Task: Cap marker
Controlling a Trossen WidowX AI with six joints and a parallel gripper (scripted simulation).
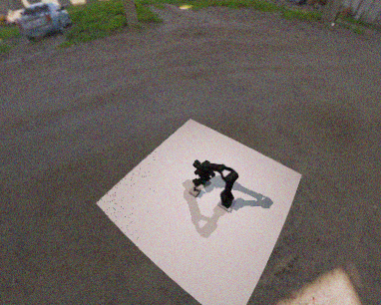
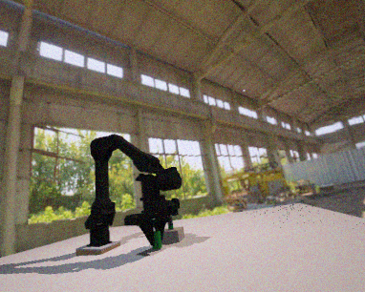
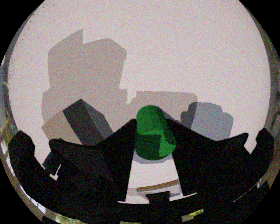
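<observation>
My gripper tip is 1 cm short of the grey holder block and 11 cm to the right of it. Round my gripper tip: green cap (1 cm above).
</observation>
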